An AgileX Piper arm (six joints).
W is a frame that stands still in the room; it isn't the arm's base.
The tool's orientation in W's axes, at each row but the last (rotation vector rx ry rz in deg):
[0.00 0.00 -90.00]
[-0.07 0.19 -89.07]
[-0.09 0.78 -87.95]
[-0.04 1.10 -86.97]
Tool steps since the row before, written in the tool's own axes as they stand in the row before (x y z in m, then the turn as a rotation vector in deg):
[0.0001 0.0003 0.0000 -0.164 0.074 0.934]
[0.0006 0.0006 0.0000 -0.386 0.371 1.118]
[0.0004 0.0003 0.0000 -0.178 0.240 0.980]
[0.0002 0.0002 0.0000 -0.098 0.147 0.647]
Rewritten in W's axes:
[0.0003 -0.0001 0.0000 0.074 0.164 0.934]
[0.0006 -0.0006 0.0000 0.368 0.391 1.117]
[0.0003 -0.0004 0.0000 0.243 0.179 0.979]
[0.0002 -0.0002 0.0000 0.150 0.098 0.646]

